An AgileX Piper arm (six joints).
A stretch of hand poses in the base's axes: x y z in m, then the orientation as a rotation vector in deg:
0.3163, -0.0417, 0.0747, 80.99, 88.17, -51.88
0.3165, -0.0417, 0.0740, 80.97, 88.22, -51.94
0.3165, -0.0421, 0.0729, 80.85, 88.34, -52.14
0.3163, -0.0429, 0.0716, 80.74, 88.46, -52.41
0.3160, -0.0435, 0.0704, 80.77, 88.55, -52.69
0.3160, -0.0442, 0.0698, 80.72, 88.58, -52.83
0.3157, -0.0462, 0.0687, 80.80, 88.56, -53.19
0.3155, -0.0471, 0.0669, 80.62, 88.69, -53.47
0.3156, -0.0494, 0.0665, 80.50, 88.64, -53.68
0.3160, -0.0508, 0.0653, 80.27, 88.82, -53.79
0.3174, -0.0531, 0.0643, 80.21, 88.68, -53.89
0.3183, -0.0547, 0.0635, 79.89, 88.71, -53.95
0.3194, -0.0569, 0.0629, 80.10, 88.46, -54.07
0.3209, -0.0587, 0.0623, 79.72, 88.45, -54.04
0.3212, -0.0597, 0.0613, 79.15, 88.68, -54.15
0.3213, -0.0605, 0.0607, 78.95, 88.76, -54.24
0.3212, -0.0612, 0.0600, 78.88, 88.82, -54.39
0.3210, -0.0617, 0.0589, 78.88, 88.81, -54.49
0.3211, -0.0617, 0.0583, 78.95, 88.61, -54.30
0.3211, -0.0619, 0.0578, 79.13, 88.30, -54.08
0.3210, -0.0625, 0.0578, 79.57, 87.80, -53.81
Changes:
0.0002, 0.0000, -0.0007, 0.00, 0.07, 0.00
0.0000, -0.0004, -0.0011, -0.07, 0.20, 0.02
-0.0002, -0.0008, -0.0013, -0.08, 0.25, -0.01
-0.0003, -0.0006, -0.0012, -0.02, 0.23, -0.12
0.0000, -0.0007, -0.0006, -0.06, 0.11, -0.02
-0.0003, -0.0020, -0.0011, -0.08, 0.21, -0.22
-0.0002, -0.0009, -0.0018, -0.12, 0.26, 0.03
0.0001, -0.0023, -0.0004, -0.17, 0.10, -0.03
0.0004, -0.0014, -0.0012, -0.07, 0.19, 0.15
0.0014, -0.0023, -0.0010, -0.15, -0.02, -0.04
0.0009, -0.0016, -0.0008, -0.19, 0.06, 0.19
0.0011, -0.0022, -0.0006, -0.06, -0.09, -0.26
0.0015, -0.0018, -0.0006, -0.22, -0.02, 0.26
0.0003, -0.0010, -0.0010, -0.23, 0.23, 0.38
0.0001, -0.0008, -0.0006, -0.10, 0.11, 0.11
-0.0001, -0.0007, -0.0007, -0.05, 0.13, -0.01
-0.0002, -0.0005, -0.0011, -0.04, 0.06, -0.05
0.0001, 0.0000, -0.0006, -0.01, -0.25, -0.01
0.0000, -0.0002, -0.0005, 0.00, -0.34, -0.10
-0.0001, -0.0006, 0.0000, 0.06, -0.50, -0.30

